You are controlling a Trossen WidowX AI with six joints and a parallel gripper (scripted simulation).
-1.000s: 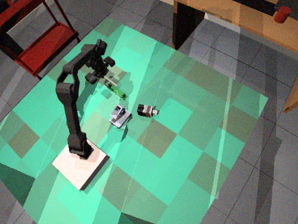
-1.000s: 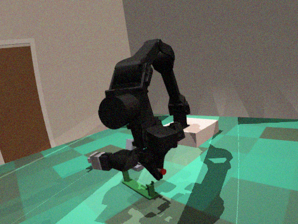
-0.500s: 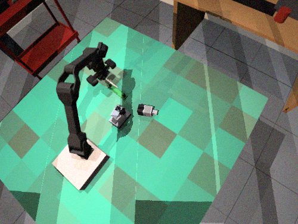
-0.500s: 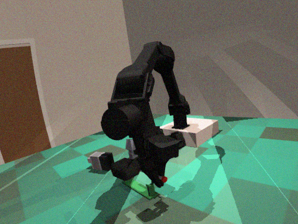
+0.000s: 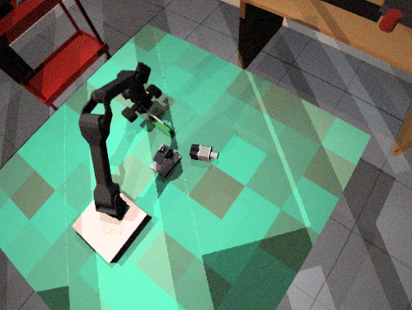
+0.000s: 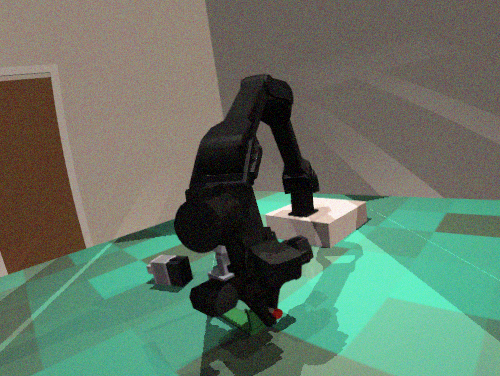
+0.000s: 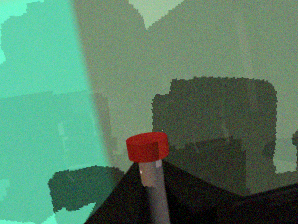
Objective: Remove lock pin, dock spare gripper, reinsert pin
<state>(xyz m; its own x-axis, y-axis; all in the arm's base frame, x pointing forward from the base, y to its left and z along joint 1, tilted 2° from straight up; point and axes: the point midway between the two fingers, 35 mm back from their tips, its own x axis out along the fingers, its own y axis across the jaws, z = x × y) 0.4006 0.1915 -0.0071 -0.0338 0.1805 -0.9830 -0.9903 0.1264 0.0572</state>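
Right now my gripper tip is 10 cm to the left of the green pin rest, 1 cm past it and 1 cm above it. Round my gripper tip: grey mount 22 cm to the right, 13 cm behind, 2 cm above; spare gripper 34 cm to the right, 4 cm behind.
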